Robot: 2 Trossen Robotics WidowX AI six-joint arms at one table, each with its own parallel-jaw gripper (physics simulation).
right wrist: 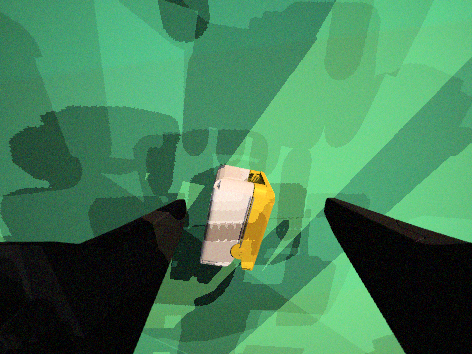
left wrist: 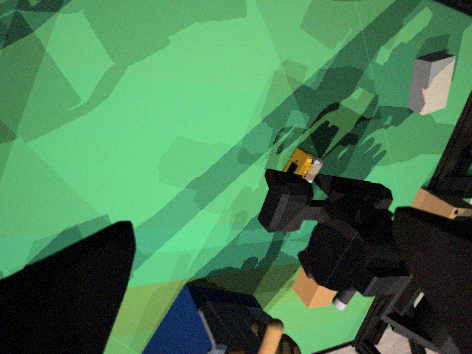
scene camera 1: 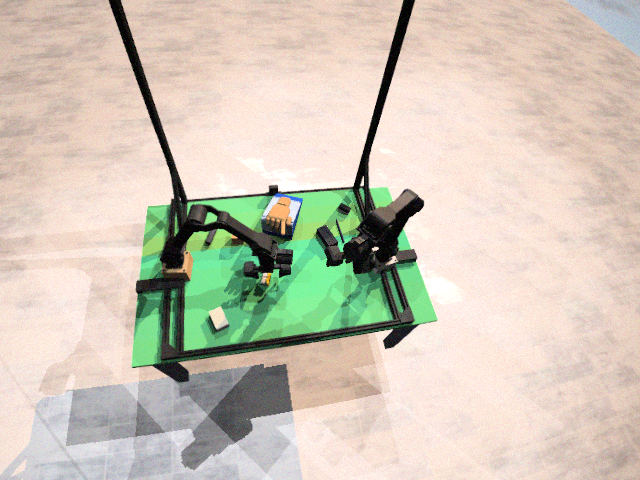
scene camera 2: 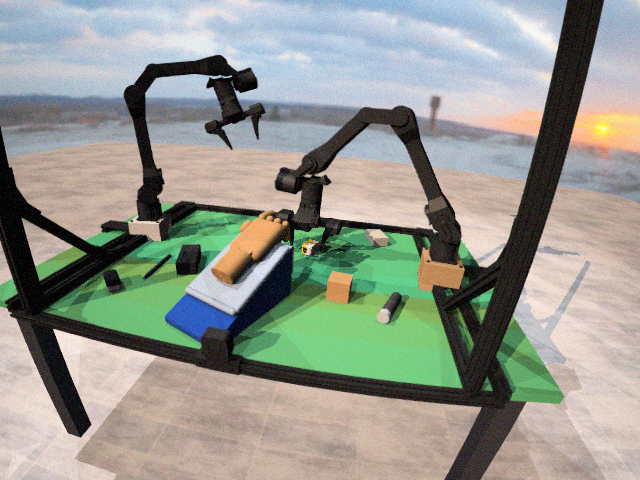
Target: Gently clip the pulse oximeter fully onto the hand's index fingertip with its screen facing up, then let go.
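Where they show: left gripper, fingertip midpoint: (left wrist: 264,227) (scene camera 2: 245,144); right gripper, fingertip midpoint: (right wrist: 255,205) (left wrist: 291,174) (scene camera 1: 269,277) (scene camera 2: 305,248); left arm's base, link origin: (scene camera 1: 383,255) (scene camera 2: 149,217); right arm's base, link origin: (scene camera 1: 175,261) (scene camera 2: 442,257).
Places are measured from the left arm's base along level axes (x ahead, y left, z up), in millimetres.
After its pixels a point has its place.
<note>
The yellow and white pulse oximeter (scene camera 1: 265,279) @(x 515, y -79, z -30 mm) (scene camera 2: 309,248) @(x 505, y -116, z -33 mm) (left wrist: 300,162) @(x 503, y -68, z -36 mm) (right wrist: 230,220) @(x 510, y -95, z -28 mm) lies on its side on the green table, its dark screen facing sideways. My right gripper (scene camera 2: 308,241) @(x 497, y -89, z -45 mm) (right wrist: 255,205) @(x 497, y -89, z -45 mm) is open, pointing down low over it, with a finger on either side and gaps between; nothing is held. My left gripper (scene camera 2: 244,143) @(x 296, y 70, z 227 mm) is open and empty, high above the table. The tan hand (scene camera 1: 280,209) @(x 365, y -323, z 83 mm) (scene camera 2: 258,235) @(x 379, y -323, z 87 mm) rests palm-down on a sloped support; one extended finger (left wrist: 271,337) shows in the left wrist view. The hand is outside the right wrist view.
The blue wedge (scene camera 2: 206,317) @(x 294, y -461, z -27 mm) carries the hand. A tan block (scene camera 2: 339,287) @(x 559, y -349, z -19 mm) (left wrist: 312,290) @(x 543, y -308, z -16 mm) and a dark cylinder (scene camera 2: 390,307) @(x 664, y -403, z -34 mm) lie beside it. A pale block (scene camera 1: 218,319) @(x 738, y 23, z -28 mm) (scene camera 2: 377,237) @(x 729, y -20, z -29 mm) (left wrist: 432,85) @(x 720, y 18, z -29 mm) lies farther off. A black box (scene camera 2: 188,259) @(x 193, y -229, z -25 mm), a thin dark rod (scene camera 2: 157,266) @(x 106, y -223, z -52 mm) and a small black block (scene camera 2: 112,280) @(x 47, y -342, z -29 mm) lie opposite.
</note>
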